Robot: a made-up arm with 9 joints.
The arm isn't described. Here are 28 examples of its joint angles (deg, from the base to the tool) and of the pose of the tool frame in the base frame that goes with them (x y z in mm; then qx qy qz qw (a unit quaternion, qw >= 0)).
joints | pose
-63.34 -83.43 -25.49 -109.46 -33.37 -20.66 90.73 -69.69 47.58 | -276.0 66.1 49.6 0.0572 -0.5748 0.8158 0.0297
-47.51 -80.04 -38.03 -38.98 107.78 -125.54 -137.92 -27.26 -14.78 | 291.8 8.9 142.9 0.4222 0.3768 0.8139 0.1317
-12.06 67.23 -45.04 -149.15 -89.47 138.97 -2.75 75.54 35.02 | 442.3 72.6 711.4 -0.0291 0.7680 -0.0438 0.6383
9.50 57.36 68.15 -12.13 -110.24 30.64 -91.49 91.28 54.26 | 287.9 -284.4 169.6 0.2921 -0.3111 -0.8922 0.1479
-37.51 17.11 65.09 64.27 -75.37 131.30 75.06 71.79 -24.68 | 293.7 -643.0 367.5 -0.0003 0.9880 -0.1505 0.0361
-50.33 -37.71 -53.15 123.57 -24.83 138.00 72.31 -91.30 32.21 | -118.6 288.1 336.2 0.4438 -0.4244 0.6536 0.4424
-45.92 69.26 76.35 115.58 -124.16 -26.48 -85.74 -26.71 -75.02 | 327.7 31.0 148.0 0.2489 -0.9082 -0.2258 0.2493
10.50 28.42 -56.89 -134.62 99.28 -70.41 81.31 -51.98 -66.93 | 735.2 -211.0 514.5 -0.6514 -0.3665 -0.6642 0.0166
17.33 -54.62 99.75 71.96 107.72 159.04 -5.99 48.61 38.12 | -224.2 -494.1 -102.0 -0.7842 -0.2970 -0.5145 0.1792
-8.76 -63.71 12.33 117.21 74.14 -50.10 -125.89 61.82 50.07 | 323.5 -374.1 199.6 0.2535 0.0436 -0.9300 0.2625
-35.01 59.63 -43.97 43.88 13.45 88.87 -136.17 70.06 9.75 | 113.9 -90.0 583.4 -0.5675 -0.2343 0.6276 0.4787
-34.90 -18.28 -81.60 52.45 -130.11 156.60 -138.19 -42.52 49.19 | 106.6 266.1 388.8 -0.2588 0.3016 -0.8919 0.2158
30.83 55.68 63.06 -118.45 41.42 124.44 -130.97 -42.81 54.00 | 184.3 -459.9 -218.0 0.0929 0.0010 -0.2169 0.9718
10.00 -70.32 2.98 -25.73 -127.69 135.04 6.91 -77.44 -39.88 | 884.4 -145.2 239.4 0.7579 0.6372 -0.1386 0.0177
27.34 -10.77 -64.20 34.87 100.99 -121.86 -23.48 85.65 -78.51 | 195.9 536.6 -239.5 0.4539 -0.2986 0.3144 0.7785
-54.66 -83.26 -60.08 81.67 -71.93 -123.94 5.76 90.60 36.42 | 251.9 -263.3 355.7 0.6519 0.4863 -0.3001 0.4985
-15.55 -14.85 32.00 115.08 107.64 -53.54 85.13 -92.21 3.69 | 178.6 -825.2 -504.3 -0.8299 0.4226 -0.1532 0.3305
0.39 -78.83 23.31 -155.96 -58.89 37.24 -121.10 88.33 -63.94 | -46.6 -223.1 339.0 -0.8488 -0.5064 0.0858 0.1252
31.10 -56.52 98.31 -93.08 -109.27 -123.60 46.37 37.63 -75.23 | 82.0 -812.7 101.4 -0.7293 0.3910 0.2789 0.4873
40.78 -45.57 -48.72 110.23 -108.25 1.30 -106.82 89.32 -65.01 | 54.4 -175.2 -151.1 -0.2502 -0.1456 0.1108 0.9507
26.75 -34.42 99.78 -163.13 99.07 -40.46 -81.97 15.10 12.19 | -21.7 -567.4 286.2 -0.3695 0.3183 0.5840 0.6489
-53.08 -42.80 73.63 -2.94 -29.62 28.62 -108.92 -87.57 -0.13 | 290.9 -452.3 75.8 -0.8287 0.1263 0.5286 0.1340
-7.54 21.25 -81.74 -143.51 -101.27 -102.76 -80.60 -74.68 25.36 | 204.2 -106.8 200.6 -0.6777 0.0595 -0.4076 0.6092
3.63 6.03 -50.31 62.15 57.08 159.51 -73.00 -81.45 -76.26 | 191.0 -9.3 110.4 0.1063 0.1480 0.9830 0.0243
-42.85 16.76 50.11 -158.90 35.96 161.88 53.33 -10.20 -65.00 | -82.7 114.5 396.5 0.6670 -0.0125 0.4059 0.6247
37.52 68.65 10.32 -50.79 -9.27 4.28 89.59 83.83 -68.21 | -124.2 -504.0 320.4 -0.3054 0.6971 -0.3378 0.5538
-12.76 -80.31 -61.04 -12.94 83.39 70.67 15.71 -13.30 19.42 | -197.5 385.9 138.1 -0.4996 0.5098 -0.6602 0.2340
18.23 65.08 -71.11 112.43 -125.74 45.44 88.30 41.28 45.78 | 18.7 -374.6 749.8 -0.4487 -0.4675 0.4020 0.6469
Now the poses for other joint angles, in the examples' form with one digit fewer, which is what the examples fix.
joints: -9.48 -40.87 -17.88 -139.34 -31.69 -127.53 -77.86 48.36 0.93
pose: 353 -6 199 -0.789 0.599 0.005 0.134
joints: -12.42 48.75 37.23 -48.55 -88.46 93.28 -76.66 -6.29 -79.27
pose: 430 -435 -100 -0.126 -0.432 -0.622 0.641
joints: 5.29 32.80 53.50 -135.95 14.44 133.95 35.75 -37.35 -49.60
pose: -222 170 125 0.226 0.625 0.360 0.655
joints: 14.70 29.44 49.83 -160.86 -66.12 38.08 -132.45 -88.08 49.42
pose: 19 -324 57 -0.569 -0.378 -0.636 0.360
